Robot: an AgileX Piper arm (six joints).
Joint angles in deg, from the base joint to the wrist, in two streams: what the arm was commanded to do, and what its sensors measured. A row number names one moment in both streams.
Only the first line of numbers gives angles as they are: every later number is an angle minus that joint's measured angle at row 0.
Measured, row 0: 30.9 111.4 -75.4 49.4 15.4 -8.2
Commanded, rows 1 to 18: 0.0 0.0 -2.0 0.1 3.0 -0.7; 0.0 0.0 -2.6 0.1 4.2 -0.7; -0.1 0.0 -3.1 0.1 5.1 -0.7; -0.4 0.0 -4.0 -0.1 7.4 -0.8; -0.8 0.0 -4.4 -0.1 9.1 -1.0; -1.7 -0.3 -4.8 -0.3 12.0 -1.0; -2.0 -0.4 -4.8 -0.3 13.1 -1.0; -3.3 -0.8 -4.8 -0.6 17.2 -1.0; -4.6 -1.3 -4.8 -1.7 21.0 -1.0; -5.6 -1.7 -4.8 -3.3 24.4 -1.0; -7.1 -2.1 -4.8 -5.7 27.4 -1.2; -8.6 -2.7 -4.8 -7.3 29.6 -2.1; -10.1 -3.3 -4.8 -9.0 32.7 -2.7; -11.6 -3.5 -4.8 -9.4 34.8 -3.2; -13.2 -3.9 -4.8 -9.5 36.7 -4.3; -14.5 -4.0 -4.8 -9.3 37.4 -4.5; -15.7 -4.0 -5.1 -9.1 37.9 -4.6; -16.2 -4.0 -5.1 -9.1 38.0 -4.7
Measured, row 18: -13.3 -3.3 -4.6 -8.7 36.0 -3.3
